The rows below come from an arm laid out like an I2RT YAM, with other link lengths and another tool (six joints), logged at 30 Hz.
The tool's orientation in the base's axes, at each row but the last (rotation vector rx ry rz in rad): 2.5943, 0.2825, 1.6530; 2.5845, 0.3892, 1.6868; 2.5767, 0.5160, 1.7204; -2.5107, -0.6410, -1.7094; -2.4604, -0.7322, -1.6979; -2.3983, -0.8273, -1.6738; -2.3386, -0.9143, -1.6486; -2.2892, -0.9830, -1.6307
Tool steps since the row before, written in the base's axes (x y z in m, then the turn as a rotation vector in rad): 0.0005, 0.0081, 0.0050, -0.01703, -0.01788, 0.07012; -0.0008, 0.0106, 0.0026, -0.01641, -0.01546, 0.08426; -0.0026, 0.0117, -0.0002, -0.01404, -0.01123, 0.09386; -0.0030, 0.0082, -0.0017, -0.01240, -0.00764, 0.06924; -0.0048, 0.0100, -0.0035, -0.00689, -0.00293, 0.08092; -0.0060, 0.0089, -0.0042, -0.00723, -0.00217, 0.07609; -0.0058, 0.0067, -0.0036, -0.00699, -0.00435, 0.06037; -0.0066, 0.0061, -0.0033, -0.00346, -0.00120, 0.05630
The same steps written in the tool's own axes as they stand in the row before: 0.0061, -0.0072, -0.0012, 0.05240, 0.02537, -0.04623; 0.0044, -0.0100, -0.0006, 0.06586, 0.02543, -0.05123; 0.0021, -0.0118, -0.0002, 0.07645, 0.02379, -0.05218; 0.0001, -0.0089, 0.0001, 0.05597, 0.01624, -0.04013; -0.0010, -0.0116, 0.0003, 0.06960, 0.01682, -0.03844; -0.0019, -0.0114, 0.0000, 0.06547, 0.01496, -0.03655; -0.0018, -0.0094, -0.0003, 0.05064, 0.01330, -0.03117; -0.0016, -0.0094, -0.0009, 0.04898, 0.01202, -0.02529
